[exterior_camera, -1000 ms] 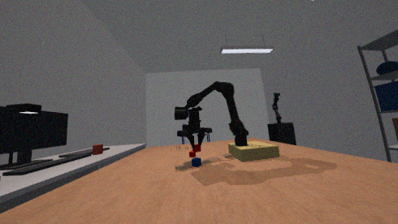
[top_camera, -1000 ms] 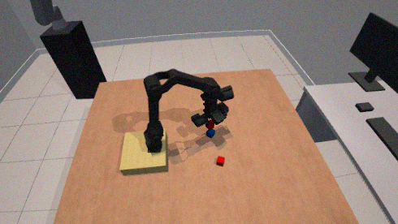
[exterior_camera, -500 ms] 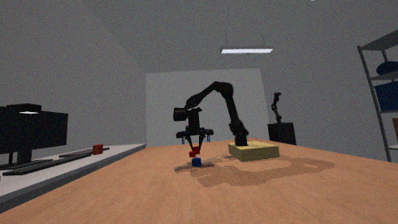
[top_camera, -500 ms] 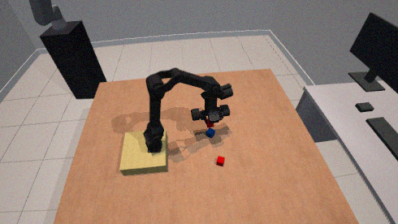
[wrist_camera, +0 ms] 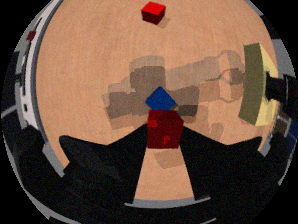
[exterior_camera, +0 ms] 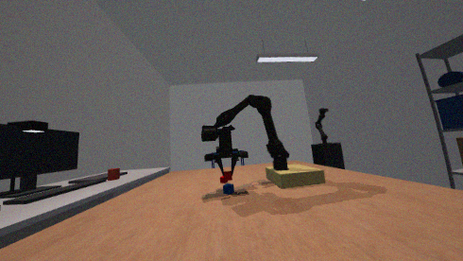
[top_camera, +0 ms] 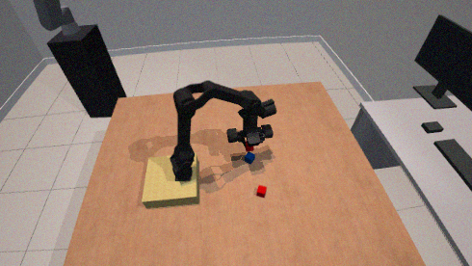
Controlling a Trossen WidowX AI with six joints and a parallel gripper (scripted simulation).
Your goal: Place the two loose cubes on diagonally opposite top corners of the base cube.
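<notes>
Right now the blue cube is 6 cm below my gripper tip and 2 cm to the right of it.
</notes>
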